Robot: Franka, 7 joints.
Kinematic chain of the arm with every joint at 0, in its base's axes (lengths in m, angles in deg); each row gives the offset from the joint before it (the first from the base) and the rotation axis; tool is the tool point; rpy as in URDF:
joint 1: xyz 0 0 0.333 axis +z
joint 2: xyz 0 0 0 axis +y
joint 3: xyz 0 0 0.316 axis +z
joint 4: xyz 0.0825 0 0 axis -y
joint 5: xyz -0.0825 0 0.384 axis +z
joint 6: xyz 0 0 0 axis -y
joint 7: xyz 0.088 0 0 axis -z
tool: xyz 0 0 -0.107 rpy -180 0 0
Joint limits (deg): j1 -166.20..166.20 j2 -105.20..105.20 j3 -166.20..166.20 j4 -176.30..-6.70 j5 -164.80..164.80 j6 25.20..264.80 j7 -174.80..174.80
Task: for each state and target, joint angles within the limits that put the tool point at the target. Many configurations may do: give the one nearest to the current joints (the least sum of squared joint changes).
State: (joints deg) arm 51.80 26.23 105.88 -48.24 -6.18 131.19 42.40
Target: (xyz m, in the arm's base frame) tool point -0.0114 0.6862 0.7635
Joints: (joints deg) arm 46.25 48.05 89.75 -55.82 -7.13 127.74 42.40
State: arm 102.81 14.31 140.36 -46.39 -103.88 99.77 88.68
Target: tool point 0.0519 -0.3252 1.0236
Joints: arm 140.50 17.68 166.20 -67.58 -96.01 90.59 88.68
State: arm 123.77 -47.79 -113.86 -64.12 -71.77 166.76 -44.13
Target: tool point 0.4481 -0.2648 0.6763
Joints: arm 77.67 -57.72 -81.87 -99.81 -91.40 211.91 -44.13
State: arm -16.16 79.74 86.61 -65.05 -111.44 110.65 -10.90
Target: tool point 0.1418 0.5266 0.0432
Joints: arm 3.52 95.80 69.75 -114.19 -102.83 106.81 -10.90
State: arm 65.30 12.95 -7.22 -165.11 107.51 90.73 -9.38
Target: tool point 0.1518 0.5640 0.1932
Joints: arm 69.97 31.45 -3.49 -119.91 117.42 96.79 -9.38
